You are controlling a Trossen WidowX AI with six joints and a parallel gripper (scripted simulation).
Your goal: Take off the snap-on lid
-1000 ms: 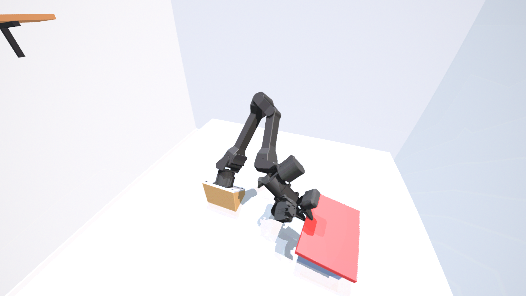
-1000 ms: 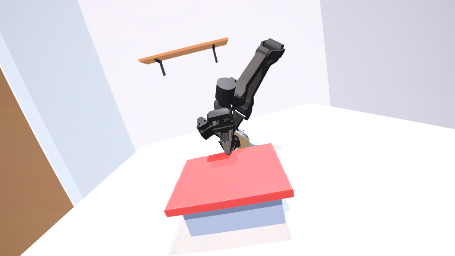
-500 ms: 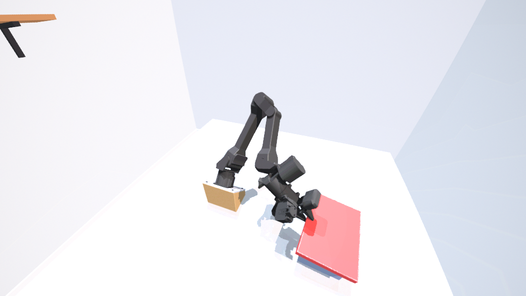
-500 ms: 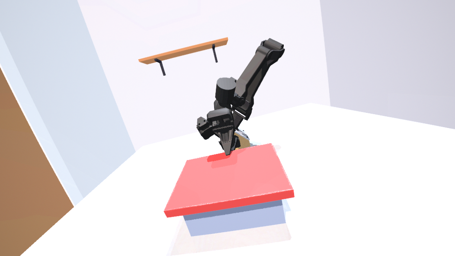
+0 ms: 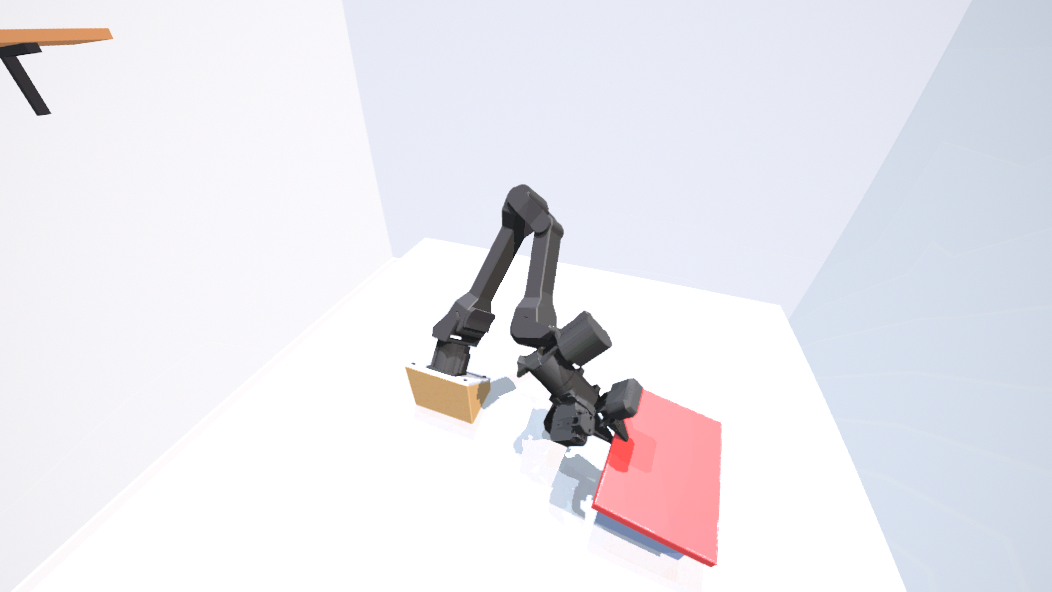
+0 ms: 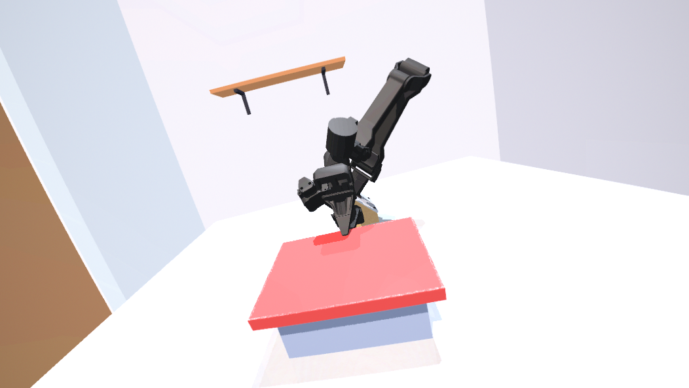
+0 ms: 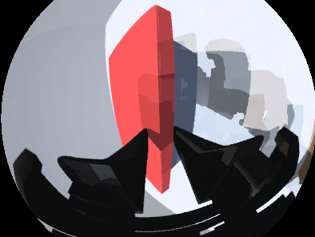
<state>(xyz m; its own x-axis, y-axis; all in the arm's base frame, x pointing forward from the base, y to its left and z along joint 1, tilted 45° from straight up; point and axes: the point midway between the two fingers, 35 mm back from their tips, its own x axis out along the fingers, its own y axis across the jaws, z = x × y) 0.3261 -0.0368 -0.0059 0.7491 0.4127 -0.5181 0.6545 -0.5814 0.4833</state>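
Right now my gripper tip is 8 cm short of the red lid and 1 cm to the left of it. The rest, counted from my gripper tip: pale blue storage box (7 cm ahead, 5 cm below, 1 cm to the right).
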